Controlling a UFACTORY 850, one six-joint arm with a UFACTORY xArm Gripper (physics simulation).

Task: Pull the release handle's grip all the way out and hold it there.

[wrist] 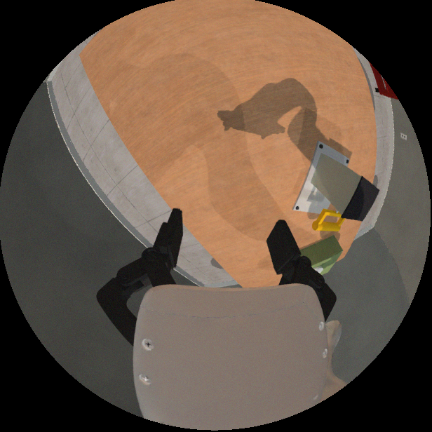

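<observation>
The release handle's grip (327,227) is a yellow loop at the right of the wrist view, beside the lower end of a pale mounting plate (306,196). A grey-beige block (336,177) with a dark end (361,199) stands on the plate. My gripper (229,226) is open with nothing between its fingers. The grip lies to the right of the right finger, apart from it. How the yellow loop joins the plate is partly hidden by the block's dark end.
A green block (322,251) lies just below the yellow grip, close beyond the right finger. The orange wood-like surface (165,100) is bordered by pale tiles (120,165). Part of a red object (382,82) shows at the upper right edge. The arm's shadow falls across the surface.
</observation>
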